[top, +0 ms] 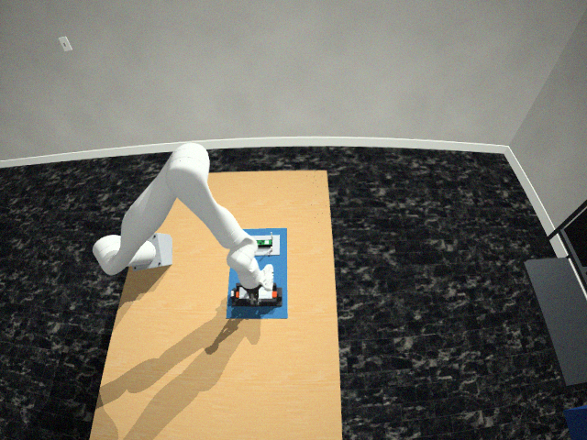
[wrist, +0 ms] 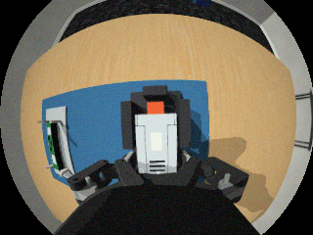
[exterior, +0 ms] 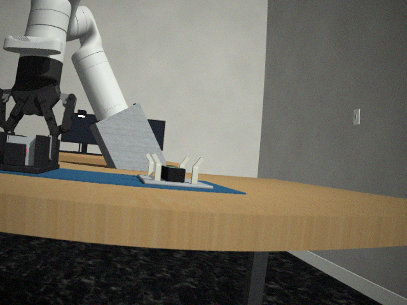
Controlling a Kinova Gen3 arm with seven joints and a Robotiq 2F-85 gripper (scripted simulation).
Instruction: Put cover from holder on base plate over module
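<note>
The cover is right at my hand.
</note>
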